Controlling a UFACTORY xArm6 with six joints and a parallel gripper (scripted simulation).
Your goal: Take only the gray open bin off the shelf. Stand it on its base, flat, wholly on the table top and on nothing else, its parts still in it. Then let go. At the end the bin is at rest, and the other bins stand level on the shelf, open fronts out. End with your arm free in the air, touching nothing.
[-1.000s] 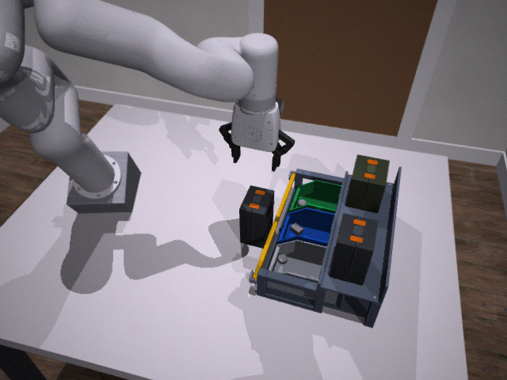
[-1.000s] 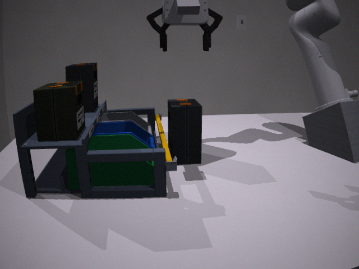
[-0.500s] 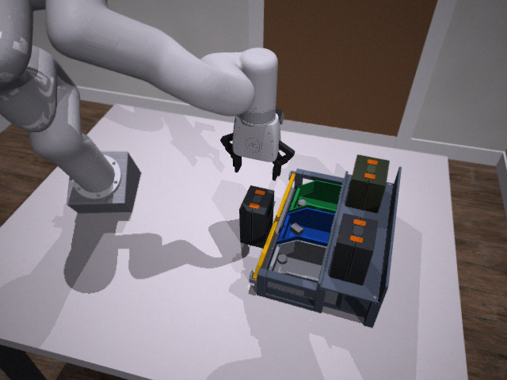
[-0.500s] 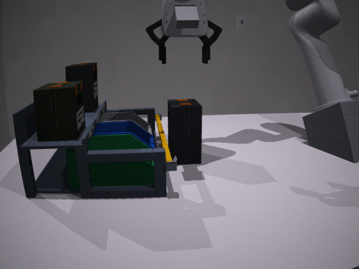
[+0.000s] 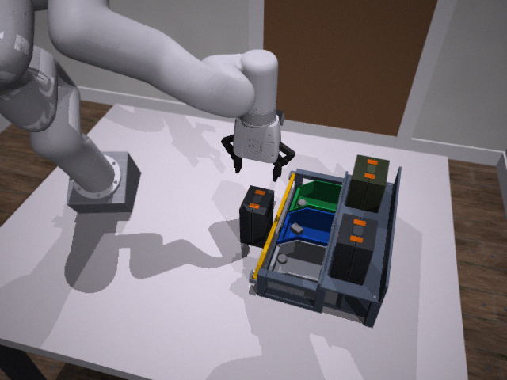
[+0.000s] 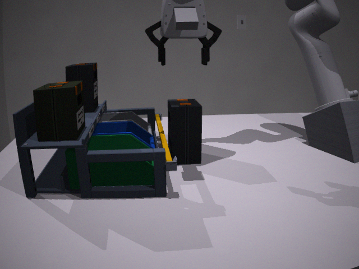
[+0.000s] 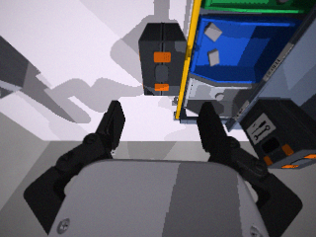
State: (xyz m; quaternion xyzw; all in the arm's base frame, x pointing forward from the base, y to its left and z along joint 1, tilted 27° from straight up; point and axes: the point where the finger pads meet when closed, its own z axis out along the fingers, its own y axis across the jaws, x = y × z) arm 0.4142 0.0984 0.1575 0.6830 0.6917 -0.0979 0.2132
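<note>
The dark box is 16 cm below my hand. Also, from my hand: gray open bin 18 cm below, 15 cm ahead, 11 cm to the right; blue bin 18 cm below, 15 cm ahead; yellow bar 16 cm below, 5 cm ahead, 1 cm to the left.
</note>
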